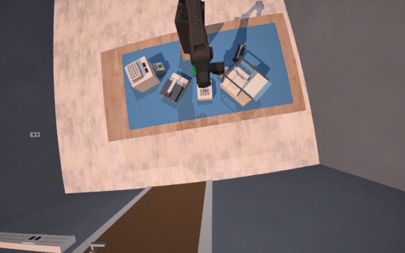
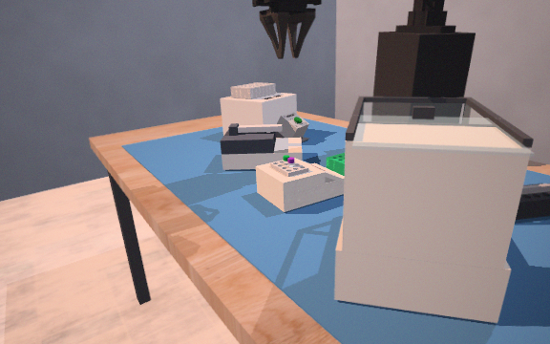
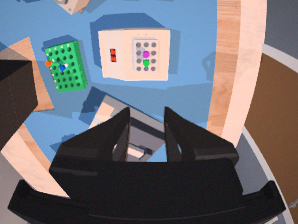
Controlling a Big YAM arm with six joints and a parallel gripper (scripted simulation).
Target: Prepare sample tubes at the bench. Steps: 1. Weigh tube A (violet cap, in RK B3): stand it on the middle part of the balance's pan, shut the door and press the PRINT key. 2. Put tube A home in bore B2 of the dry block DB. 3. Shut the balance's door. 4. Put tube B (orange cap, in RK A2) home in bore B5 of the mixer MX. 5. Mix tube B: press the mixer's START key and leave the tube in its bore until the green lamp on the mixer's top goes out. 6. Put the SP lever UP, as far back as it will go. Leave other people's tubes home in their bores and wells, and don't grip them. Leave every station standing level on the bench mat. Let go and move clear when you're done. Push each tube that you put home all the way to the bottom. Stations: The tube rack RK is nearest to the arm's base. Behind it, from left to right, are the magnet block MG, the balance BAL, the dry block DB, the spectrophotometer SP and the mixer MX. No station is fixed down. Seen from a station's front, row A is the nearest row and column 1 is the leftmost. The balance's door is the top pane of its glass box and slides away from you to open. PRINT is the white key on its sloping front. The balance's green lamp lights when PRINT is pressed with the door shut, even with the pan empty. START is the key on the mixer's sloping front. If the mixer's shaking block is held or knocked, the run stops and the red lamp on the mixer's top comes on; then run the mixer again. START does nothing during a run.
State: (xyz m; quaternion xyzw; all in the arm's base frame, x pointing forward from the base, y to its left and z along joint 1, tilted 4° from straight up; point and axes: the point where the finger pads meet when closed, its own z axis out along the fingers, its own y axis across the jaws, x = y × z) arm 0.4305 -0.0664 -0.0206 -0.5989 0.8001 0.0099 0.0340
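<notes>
Now: hand 90 mm short of the balance door, 280 mm to the right of it and 70 mm above it. Also, from my hand: dry block: 30 mm behind, 250 mm below; then spectrophotometer lever: 130 mm behind, 220 mm to the right, 190 mm below; then blue-capped tube: 200 mm behind, 30 mm to the left, 250 mm below.
</notes>
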